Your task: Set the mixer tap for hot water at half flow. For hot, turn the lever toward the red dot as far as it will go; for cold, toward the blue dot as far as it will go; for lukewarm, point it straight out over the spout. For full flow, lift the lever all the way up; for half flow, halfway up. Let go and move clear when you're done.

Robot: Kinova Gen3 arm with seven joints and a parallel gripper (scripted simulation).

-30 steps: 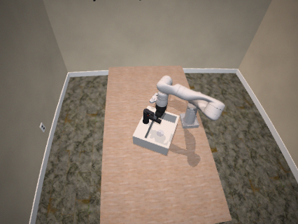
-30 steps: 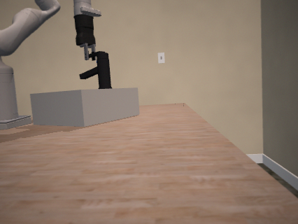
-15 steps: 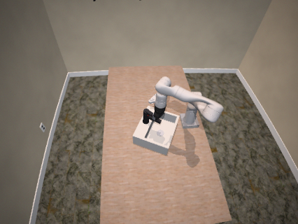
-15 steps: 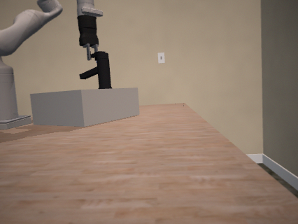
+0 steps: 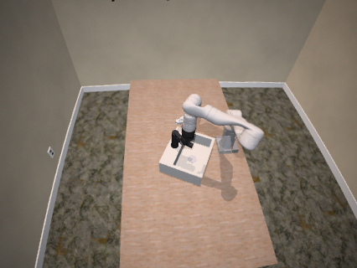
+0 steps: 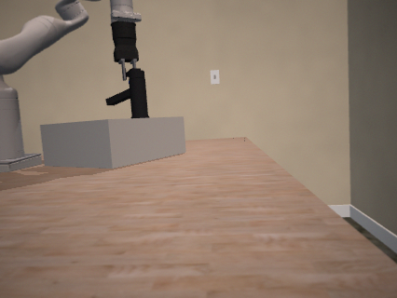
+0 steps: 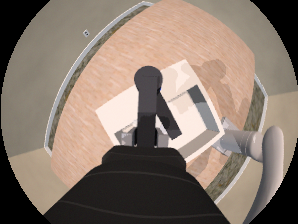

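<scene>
Right now my hand is 30 mm short of the black mixer tap, 50 mm to the left of it and 40 mm above it. The rest, counted from my hand: lever 20 mm ahead, 30 mm to the right; white sink block 60 mm behind, 30 mm to the right, 230 mm below.
</scene>
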